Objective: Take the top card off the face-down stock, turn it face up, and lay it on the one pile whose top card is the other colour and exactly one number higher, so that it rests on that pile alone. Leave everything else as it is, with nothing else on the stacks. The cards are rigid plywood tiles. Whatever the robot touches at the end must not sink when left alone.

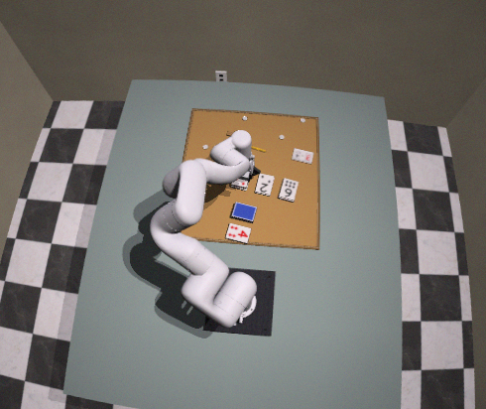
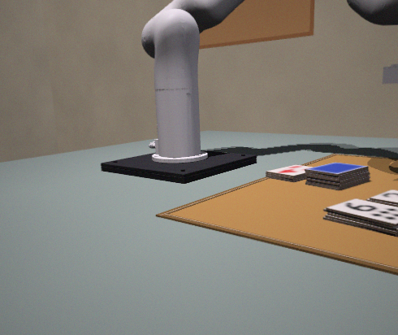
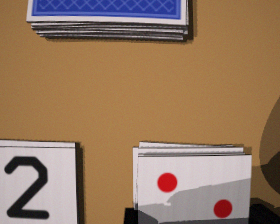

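The brown mat is 50 mm below my hand, 40 mm to the right of it and 40 mm ahead of it. From my hand the other things lie so: yellow pencil (160 mm ahead, 30 mm below, 10 mm to the right); red 2 card (10 mm below); black 4 card (100 mm to the left, 20 mm below, 20 mm ahead).
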